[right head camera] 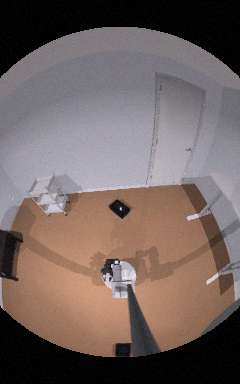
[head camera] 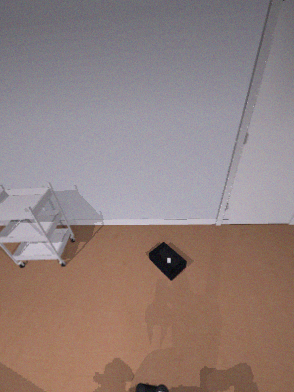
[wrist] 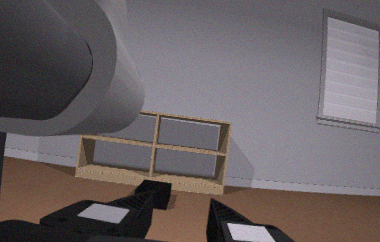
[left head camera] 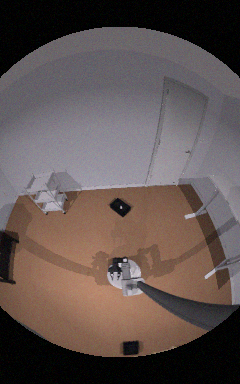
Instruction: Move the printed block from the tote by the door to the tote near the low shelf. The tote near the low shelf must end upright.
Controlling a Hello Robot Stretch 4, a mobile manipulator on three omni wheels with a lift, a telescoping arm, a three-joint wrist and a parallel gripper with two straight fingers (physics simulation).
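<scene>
The tote by the door is black and stands upright on the floor in front of the wall, left of the door. The printed block is small and white and lies inside it. The tote near the low shelf is black; its inside is hard to make out. My gripper is open and empty, over the robot's base and apart from both totes. In the wrist view its left fingertip overlaps the far tote.
A white cart stands left of the tote by the door. The door is at the right. A dark table is at the left edge. The wooden low shelf stands behind its tote.
</scene>
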